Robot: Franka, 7 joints.
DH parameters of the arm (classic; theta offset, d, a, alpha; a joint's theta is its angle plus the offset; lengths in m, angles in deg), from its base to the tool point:
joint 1: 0 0.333 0 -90
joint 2: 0 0 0 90
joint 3: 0 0.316 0.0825 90
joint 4: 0 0 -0.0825 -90
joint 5: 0 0.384 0 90
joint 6: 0 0 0.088 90
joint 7: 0 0.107 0 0
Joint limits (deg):
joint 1: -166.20..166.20
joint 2: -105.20..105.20
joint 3: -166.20..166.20
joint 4: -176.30..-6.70
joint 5: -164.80..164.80
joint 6: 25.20..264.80
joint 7: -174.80..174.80
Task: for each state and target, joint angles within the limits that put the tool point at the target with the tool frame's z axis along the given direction. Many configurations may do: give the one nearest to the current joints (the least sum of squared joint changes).
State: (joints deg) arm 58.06 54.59 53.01 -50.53 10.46 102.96 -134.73
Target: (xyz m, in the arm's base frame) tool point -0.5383 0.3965 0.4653 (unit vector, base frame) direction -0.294 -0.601 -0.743
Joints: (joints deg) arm 91.22 43.07 68.17 -82.29 2.70 100.47 -134.73
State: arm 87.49 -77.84 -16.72 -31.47 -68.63 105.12 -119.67
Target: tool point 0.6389 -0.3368 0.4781 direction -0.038 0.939 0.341
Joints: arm 130.94 -105.20 -31.62 -43.51 -26.54 73.32 -119.67
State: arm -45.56 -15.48 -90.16 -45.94 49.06 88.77 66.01
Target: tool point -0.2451 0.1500 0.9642 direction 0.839 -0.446 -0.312
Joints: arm -60.47 -42.61 -56.84 -32.84 68.56 39.82 66.01
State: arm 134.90 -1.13 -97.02 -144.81 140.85 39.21 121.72
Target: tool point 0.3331 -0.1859 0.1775 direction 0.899 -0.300 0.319
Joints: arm 104.69 -21.87 -145.94 -161.66 152.14 76.70 121.72
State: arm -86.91 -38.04 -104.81 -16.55 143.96 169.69 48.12
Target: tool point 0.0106 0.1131 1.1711 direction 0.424 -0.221 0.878
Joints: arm -134.27 -7.68 -68.24 -6.79 164.12 146.25 48.12
